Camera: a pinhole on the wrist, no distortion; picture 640 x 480 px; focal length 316.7 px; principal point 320.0 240.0 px. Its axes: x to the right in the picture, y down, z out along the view. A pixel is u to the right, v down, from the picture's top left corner.
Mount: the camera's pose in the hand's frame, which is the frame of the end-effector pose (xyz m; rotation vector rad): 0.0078 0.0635 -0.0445 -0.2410 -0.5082 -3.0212
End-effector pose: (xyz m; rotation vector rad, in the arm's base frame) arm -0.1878 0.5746 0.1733 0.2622 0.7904 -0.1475
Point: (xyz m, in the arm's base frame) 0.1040 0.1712 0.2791
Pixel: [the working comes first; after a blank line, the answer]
In the camera's frame: -0.0444 0.4934 0.3001

outside the picture
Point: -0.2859 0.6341 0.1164
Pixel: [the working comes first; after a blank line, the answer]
In the camera's frame: 0.0254 0.0085 -0.0907

behind the camera
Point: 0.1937 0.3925 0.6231
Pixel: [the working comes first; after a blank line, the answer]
In the camera's frame: 0.1704 0.2722 0.5835

412 388
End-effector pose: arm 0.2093 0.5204 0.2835 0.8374 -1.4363 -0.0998
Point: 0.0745 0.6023 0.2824
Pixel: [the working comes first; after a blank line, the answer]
In the camera's frame: 0.0950 -0.0140 0.1256

560 205
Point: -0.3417 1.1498 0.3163
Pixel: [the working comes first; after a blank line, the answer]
In the camera's frame: 0.4267 -0.5579 0.3868

outside the picture
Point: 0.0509 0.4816 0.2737
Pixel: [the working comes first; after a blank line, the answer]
In the camera's frame: 0.0586 0.0922 0.1765

425 406
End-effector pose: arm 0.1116 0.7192 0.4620 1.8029 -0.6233 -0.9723
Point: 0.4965 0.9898 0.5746
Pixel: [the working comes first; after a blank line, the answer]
In the camera's frame: -0.0305 -0.0779 -0.4375

behind the camera
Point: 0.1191 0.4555 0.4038
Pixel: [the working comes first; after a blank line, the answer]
In the camera's frame: -0.1827 0.0872 0.2001

31 378
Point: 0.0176 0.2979 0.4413
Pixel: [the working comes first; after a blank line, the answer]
In the camera's frame: -0.2110 0.0491 0.3853

147 280
